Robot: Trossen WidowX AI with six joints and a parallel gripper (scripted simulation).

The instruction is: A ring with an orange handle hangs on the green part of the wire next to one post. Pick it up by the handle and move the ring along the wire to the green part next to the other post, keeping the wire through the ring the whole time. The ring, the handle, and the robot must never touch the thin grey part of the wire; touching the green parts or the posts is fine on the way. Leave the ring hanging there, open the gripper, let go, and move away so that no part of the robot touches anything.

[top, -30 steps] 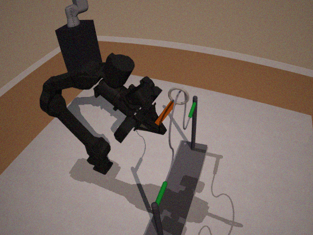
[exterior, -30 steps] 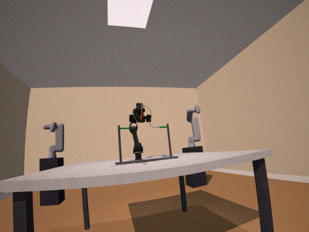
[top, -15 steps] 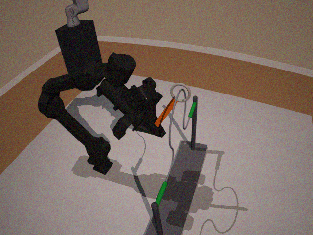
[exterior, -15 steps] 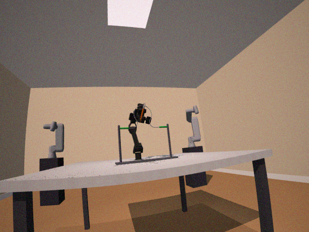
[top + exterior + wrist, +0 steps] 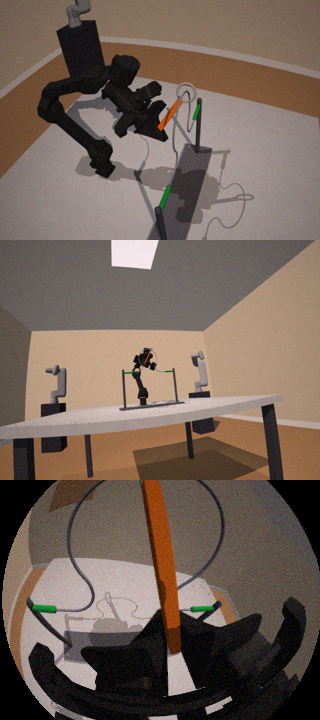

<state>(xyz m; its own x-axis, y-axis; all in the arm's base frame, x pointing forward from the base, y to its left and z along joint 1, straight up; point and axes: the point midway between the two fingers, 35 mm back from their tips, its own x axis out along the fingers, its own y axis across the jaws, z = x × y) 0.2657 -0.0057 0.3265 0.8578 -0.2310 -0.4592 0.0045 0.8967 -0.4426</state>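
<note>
Right now my gripper tip is 10 mm short of the ring with orange handle, 40 mm to the right of it and 80 mm below it.
</note>
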